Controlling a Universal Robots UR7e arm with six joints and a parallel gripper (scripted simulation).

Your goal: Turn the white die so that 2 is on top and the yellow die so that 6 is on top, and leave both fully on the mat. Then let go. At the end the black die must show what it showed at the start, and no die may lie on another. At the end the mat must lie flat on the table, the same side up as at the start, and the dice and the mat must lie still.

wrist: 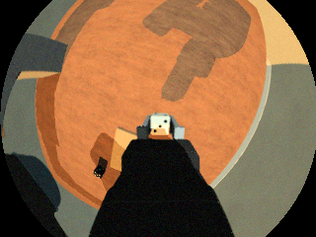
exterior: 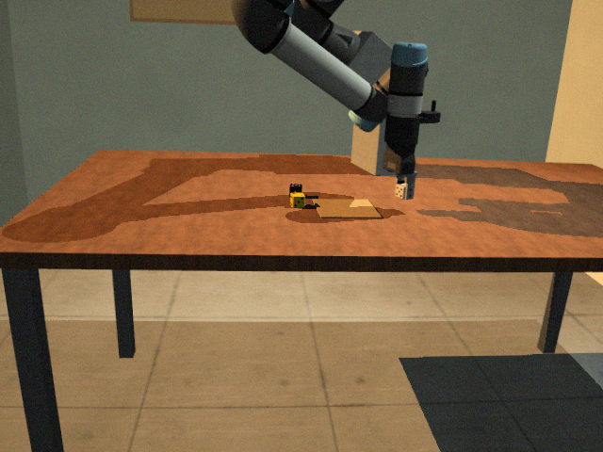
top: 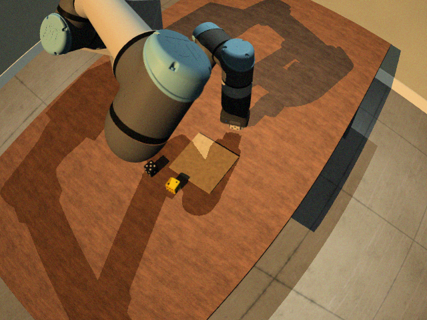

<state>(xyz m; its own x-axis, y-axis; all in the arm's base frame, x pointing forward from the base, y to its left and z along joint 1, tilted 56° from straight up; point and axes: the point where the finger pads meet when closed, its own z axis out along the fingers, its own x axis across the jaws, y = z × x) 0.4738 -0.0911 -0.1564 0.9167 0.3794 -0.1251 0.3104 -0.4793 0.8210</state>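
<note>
Now: the tan mat 20 mm behind my hand, 130 mm to the right of it and 50 mm below it. The rest, counted from my hand: white die: right at my hand; yellow die: 40 mm behind, 240 mm to the right, 40 mm below; black die: 130 mm behind, 240 mm to the right, 40 mm below.
</note>
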